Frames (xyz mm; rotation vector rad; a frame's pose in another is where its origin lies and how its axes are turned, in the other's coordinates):
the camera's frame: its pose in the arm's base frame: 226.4 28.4 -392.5 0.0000 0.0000 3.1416
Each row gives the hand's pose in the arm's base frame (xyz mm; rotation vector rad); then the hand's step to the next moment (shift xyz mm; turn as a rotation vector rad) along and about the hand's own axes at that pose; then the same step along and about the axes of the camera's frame.
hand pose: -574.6 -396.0 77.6 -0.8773 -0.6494 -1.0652
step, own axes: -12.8 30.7 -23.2 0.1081 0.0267 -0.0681
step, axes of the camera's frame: -24.9 7.3 -31.1 -0.0668 0.1028 0.0449
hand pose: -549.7 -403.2 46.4 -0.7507 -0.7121 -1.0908
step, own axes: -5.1 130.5 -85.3 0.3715 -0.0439 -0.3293
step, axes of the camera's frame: -133.2 31.2 -74.9 -0.1143 0.4687 0.1251
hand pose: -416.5 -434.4 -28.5 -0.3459 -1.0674 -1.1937
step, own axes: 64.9 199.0 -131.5 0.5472 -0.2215 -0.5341
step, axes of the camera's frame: -236.5 55.2 46.1 -0.0551 0.7861 0.1133
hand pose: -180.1 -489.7 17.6 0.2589 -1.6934 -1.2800
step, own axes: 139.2 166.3 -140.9 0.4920 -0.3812 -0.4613
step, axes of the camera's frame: -97.5 108.1 213.7 0.0302 0.7726 -0.0492
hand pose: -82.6 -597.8 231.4 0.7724 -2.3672 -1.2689
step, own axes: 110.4 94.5 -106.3 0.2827 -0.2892 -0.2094
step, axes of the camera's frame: 59.3 93.8 141.8 0.0259 0.4393 -0.1173
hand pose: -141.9 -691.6 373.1 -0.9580 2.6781 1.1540
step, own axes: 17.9 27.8 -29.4 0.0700 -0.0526 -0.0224
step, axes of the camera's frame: 25.2 14.6 33.3 0.0223 0.0789 -0.0381
